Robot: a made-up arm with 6 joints.
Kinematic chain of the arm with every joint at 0, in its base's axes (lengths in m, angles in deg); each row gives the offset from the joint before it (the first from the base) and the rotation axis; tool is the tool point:
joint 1: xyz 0 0 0.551 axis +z
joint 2: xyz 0 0 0 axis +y
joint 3: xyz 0 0 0.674 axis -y
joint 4: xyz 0 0 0 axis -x
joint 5: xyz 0.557 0 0 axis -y
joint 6: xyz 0 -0.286 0 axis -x
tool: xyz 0 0 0
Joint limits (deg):
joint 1: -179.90..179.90
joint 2: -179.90..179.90
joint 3: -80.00..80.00
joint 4: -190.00..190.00
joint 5: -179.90..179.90
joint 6: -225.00..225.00
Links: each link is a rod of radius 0.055 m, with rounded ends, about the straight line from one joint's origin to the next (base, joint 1, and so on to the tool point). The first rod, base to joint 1, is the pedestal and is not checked.
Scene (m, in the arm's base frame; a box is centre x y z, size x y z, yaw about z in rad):
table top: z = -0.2
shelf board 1: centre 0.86 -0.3 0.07 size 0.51 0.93 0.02 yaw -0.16
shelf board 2: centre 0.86 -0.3 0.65 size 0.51 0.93 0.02 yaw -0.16
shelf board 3: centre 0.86 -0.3 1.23 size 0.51 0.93 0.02 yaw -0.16
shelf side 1: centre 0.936 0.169 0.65 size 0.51 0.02 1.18 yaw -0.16
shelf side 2: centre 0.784 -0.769 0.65 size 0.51 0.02 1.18 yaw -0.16
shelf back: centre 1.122 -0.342 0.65 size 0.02 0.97 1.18 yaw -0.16
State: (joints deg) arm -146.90 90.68 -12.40 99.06 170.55 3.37
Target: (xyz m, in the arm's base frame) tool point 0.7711 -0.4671 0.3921
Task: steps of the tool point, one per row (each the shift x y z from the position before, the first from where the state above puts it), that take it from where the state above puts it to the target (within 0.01 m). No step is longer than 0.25 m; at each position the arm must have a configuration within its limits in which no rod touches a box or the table.
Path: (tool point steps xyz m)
1: 0.1629 -0.1357 0.0790
2: 0.1937 -0.0771 0.0791
3: 0.2031 -0.0115 0.0782
4: 0.1902 0.0529 0.0764
5: 0.1568 0.1093 0.0733
6: 0.1065 0.1505 0.0696
7: 0.1254 -0.0593 -0.0183
8: 0.1445 -0.0246 0.0003
9: 0.1528 0.0156 0.0179

